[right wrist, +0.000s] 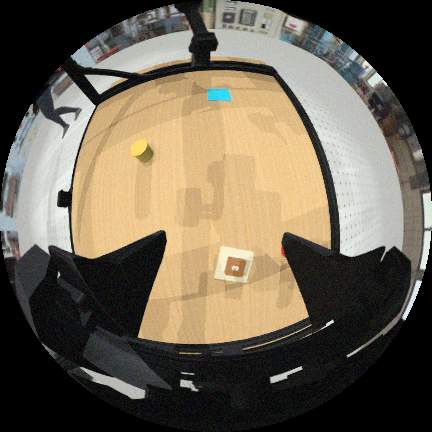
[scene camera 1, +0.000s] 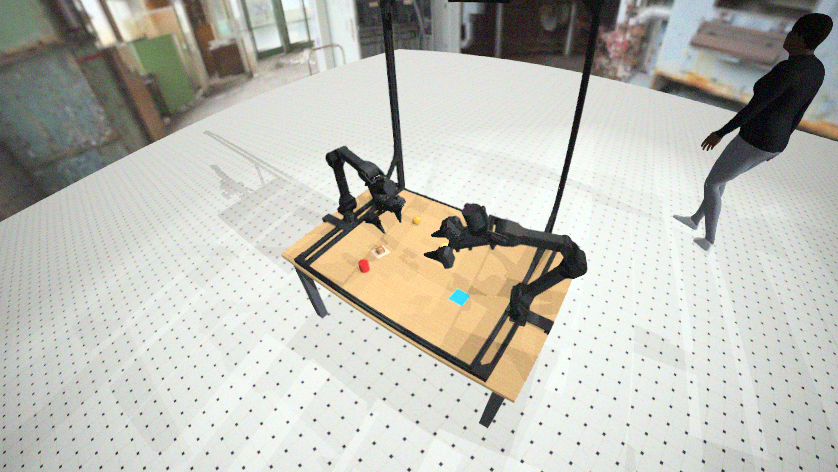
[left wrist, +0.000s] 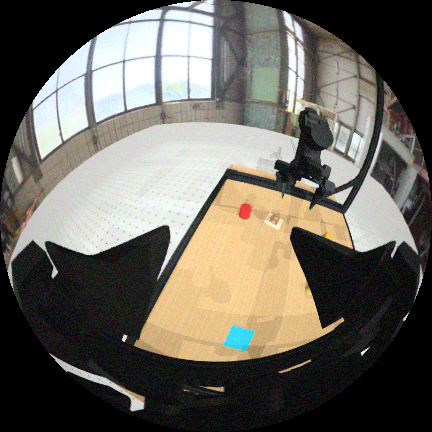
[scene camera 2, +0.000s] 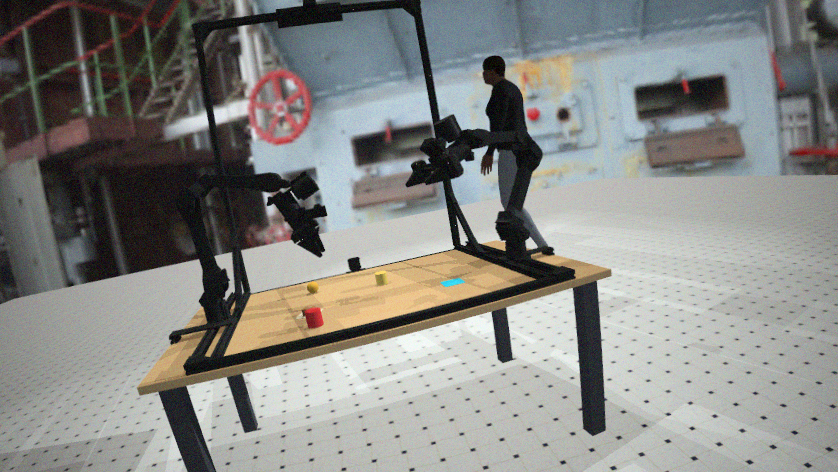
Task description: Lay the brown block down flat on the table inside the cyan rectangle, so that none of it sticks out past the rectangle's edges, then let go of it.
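Where they show: left gripper, fingertip midpoint: (scene camera 1: pixel 427 244) (left wrist: pixel 233 232) (scene camera 2: pixel 415 184); right gripper, fingertip midpoint: (right wrist: pixel 226 237) (scene camera 1: pixel 392 227) (left wrist: pixel 295 203) (scene camera 2: pixel 322 254); left arm's base, origin of the base link: (right wrist: pixel 202 62) (scene camera 1: pixel 518 315) (scene camera 2: pixel 517 257); right arm's base, origin of the base link: (scene camera 1: pixel 349 219) (left wrist: pixel 288 185) (scene camera 2: pixel 219 321).
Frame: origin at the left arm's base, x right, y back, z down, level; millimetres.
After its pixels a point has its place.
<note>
The small brown block (scene camera 1: pixel 380 249) {x 214, y -634, z 0 mm} (left wrist: pixel 274 218) {x 214, y -631, z 0 mm} (right wrist: pixel 229 272) {x 231, y -640, z 0 mm} sits on a cream square (scene camera 1: pixel 386 253) {x 213, y -606, z 18 mm} (right wrist: pixel 220 261) {x 238, y -619, z 18 mm}, a white mark on its top. In scene camera 2 it is mostly hidden behind the red cylinder. The cyan rectangle (scene camera 1: pixel 459 297) {x 49, y -237, z 18 mm} (scene camera 2: pixel 452 282) {x 49, y -240, z 18 mm} (left wrist: pixel 239 338) {x 53, y -236, z 18 mm} (right wrist: pixel 219 95) {x 53, y -247, z 18 mm} lies flat with nothing on it, toward the left arm's base. My right gripper (scene camera 1: pixel 391 225) {x 217, y -560, z -141 mm} (left wrist: pixel 295 203) {x 217, y -560, z -141 mm} (right wrist: pixel 226 237) {x 217, y -560, z -141 mm} is open and empty, above the table near the block, pointing down at a slant. My left gripper (scene camera 1: pixel 431 244) {x 0, y -345, z -292 mm} (left wrist: pixel 233 232) {x 0, y -345, z -292 mm} is open and empty, high above the table.
A red cylinder (scene camera 1: pixel 364 266) {x 82, y -653, z -20 mm} (scene camera 2: pixel 314 317) {x 78, y -671, z -9 mm} (left wrist: pixel 245 211) {x 96, y -645, z -20 mm} stands close to the cream square. A yellow cylinder (scene camera 2: pixel 381 278) {x 271, y -357, z -4 mm} (right wrist: pixel 142 150) {x 281, y -363, z -20 mm} and an orange ball (scene camera 1: pixel 416 220) {x 435, y -529, z -12 mm} (scene camera 2: pixel 312 287) {x 431, y -540, z -5 mm} are farther back. A black frame runs around the table's edges, with tall posts behind. A person stands beyond.
</note>
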